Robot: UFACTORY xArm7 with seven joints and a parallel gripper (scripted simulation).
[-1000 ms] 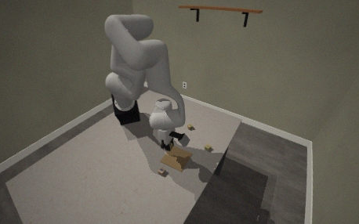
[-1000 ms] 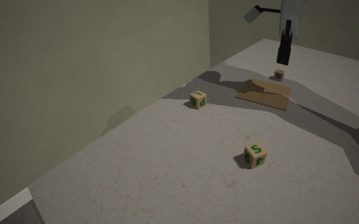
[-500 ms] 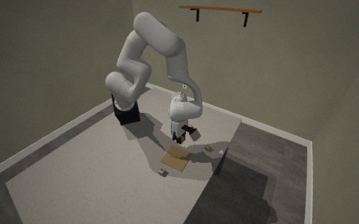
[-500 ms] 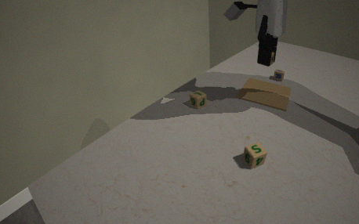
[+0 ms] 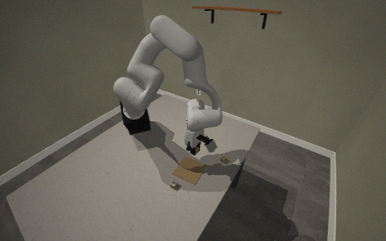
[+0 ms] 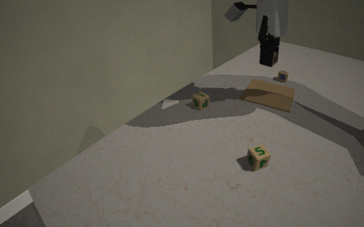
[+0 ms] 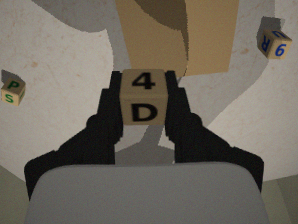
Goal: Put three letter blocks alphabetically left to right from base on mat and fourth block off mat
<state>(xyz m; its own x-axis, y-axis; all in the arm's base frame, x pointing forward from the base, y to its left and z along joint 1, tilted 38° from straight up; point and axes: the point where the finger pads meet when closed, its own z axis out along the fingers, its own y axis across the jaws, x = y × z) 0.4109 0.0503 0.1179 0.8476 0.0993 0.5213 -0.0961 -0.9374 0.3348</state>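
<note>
Now: hand 120 mm above the tan mat and 50 mm to the left of it. From my hand the other things lie so: wooden block: 220 mm to the left, 110 mm below, 50 mm behind.
</note>
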